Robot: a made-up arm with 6 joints. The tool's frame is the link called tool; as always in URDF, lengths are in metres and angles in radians.
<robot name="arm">
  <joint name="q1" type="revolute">
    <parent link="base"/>
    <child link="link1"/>
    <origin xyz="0.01 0.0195 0.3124" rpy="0 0 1.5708"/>
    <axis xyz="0 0 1"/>
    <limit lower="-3.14" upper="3.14" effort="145" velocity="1.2"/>
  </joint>
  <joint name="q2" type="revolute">
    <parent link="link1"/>
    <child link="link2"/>
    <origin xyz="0.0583 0.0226 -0.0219" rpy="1.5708 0 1.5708"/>
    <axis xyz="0 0 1"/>
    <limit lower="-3.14" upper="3.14" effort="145" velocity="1"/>
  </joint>
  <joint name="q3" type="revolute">
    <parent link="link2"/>
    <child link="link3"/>
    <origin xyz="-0.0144 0.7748 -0.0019" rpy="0 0 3.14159"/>
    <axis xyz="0 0 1"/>
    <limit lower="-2.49" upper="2.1" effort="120" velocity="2.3"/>
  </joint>
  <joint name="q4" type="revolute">
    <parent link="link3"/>
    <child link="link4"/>
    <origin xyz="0.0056 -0.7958 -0.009" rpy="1.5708 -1.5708 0"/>
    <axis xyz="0 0 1"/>
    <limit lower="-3.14" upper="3.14" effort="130" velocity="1.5"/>
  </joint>
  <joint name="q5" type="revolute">
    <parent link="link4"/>
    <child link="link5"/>
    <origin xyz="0.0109 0.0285 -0.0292" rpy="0 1.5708 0"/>
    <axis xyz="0 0 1"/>
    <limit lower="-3.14" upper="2.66" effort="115" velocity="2.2"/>
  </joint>
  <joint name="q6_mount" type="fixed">
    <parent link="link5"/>
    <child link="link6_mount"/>
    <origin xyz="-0.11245 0.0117 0.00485" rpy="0 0 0"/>
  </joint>
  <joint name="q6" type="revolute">
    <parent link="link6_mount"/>
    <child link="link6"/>
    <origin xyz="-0.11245 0.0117 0.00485" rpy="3.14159 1.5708 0"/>
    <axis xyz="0 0 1"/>
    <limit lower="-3.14" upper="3.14" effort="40" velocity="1.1"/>
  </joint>
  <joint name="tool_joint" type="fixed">
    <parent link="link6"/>
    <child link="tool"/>
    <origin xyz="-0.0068 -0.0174 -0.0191" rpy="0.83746 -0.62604 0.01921"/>
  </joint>
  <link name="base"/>
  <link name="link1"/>
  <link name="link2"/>
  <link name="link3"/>
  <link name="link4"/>
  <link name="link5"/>
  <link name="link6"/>
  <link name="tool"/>
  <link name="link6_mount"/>
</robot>
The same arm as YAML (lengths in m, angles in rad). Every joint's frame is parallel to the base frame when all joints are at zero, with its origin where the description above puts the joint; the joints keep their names.
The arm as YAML. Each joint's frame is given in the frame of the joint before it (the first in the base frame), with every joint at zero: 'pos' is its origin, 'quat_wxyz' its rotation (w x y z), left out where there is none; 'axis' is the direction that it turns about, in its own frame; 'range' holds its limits. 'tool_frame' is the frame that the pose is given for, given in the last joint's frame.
length_unit: m
angle_unit: rad
joints:
  - joint: q1
    pos: [0.01, 0.0195, 0.3124]
    axis: "+z"
    range: [-3.14, 3.14]
  - joint: q2
    pos: [-0.0226, 0.0583, -0.0219]
    axis: "+y"
    range: [-3.14, 3.14]
  - joint: q3
    pos: [0.0144, -0.0019, 0.7748]
    axis: "+y"
    range: [-2.49, 2.1]
  - joint: q4
    pos: [0.0056, -0.009, 0.7958]
    axis: "+z"
    range: [-3.14, 3.14]
  - joint: q5
    pos: [-0.0285, 0.0109, -0.0292]
    axis: "+y"
    range: [-3.14, 2.66]
  - joint: q6
    pos: [-0.0234, 0.0097, 0.2249]
    axis: "+z"
    range: [-3.14, 3.14]
tool_frame:
  pos: [-0.0174, 0.0068, -0.0191]
  quat_wxyz: [0.708184, 0.079141, -0.471732, -0.519307]

